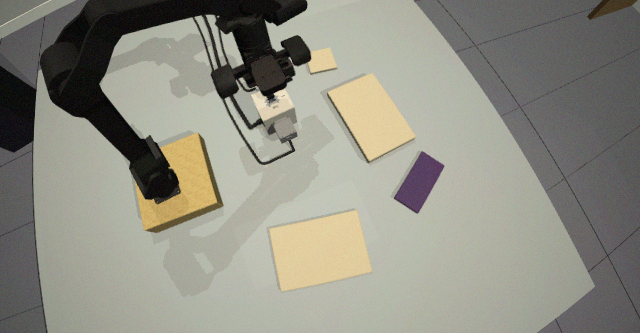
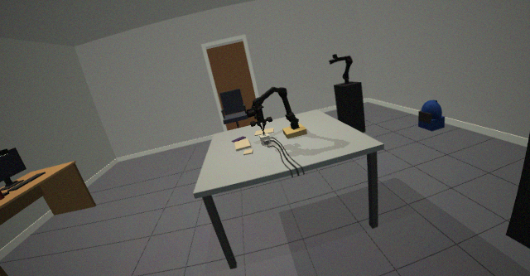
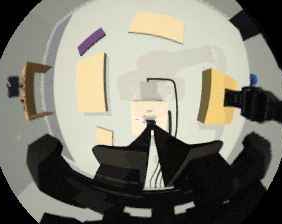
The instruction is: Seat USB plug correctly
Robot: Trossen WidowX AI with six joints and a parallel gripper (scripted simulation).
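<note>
Now: the dark usb plug 20 mm below my gripper tip. Round my gripper tip: purple block (310 mm to the right, 220 mm ahead, 120 mm below); then tan square (170 mm ahead, 110 mm below, 100 mm to the left).
</note>
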